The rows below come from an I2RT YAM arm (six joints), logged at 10 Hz.
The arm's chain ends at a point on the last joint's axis. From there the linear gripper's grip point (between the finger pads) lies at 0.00 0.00 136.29 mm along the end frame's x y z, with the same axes.
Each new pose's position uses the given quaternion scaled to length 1; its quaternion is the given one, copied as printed.
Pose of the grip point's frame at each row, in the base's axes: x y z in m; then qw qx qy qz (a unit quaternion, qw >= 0):
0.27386, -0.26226, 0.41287, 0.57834, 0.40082, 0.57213, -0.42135
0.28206, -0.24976, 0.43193, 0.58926, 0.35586, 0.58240, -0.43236
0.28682, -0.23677, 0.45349, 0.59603, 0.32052, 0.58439, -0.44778
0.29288, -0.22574, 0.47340, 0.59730, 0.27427, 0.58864, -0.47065
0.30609, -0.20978, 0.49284, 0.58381, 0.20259, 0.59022, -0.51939
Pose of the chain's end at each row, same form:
0.22970, -0.13336, 0.40960, 0.57834, 0.40082, 0.57213, -0.42135
0.23045, -0.12396, 0.42262, 0.58926, 0.35586, 0.58240, -0.43236
0.23100, -0.11337, 0.43829, 0.59603, 0.32052, 0.58439, -0.44778
0.23223, -0.10557, 0.45206, 0.59730, 0.27427, 0.58864, -0.47065
0.24085, -0.09398, 0.46269, 0.58381, 0.20259, 0.59022, -0.51939

